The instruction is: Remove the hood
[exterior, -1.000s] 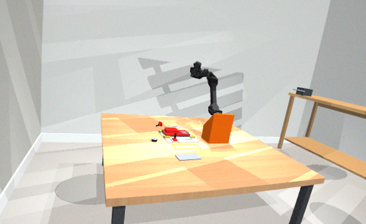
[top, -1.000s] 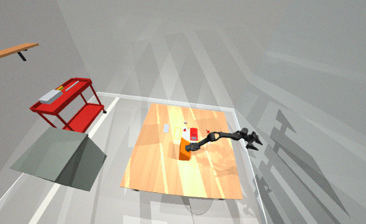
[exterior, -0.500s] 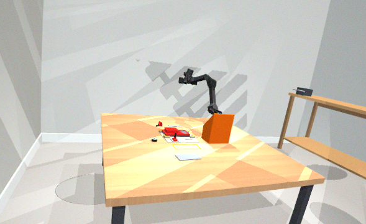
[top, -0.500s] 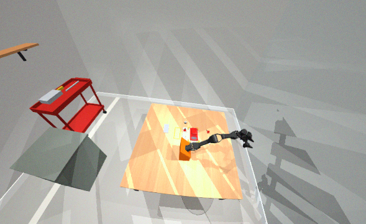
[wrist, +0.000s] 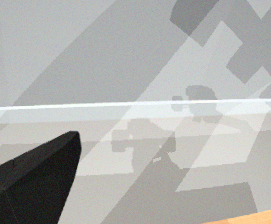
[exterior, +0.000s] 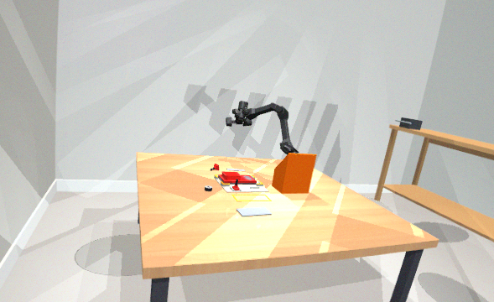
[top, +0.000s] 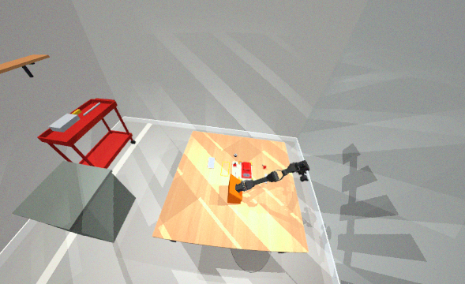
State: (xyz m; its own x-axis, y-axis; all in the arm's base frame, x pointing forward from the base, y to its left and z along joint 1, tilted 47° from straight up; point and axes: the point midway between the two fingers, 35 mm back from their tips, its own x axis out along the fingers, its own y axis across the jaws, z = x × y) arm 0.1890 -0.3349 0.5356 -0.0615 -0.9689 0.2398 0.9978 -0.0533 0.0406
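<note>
The red hood lies 58 cm to the left of my gripper tip, 20 cm below it and 15 cm ahead of it. From my gripper tip the other things lie so: black wheel 72 cm to the left, 30 cm ahead, 23 cm below.
</note>
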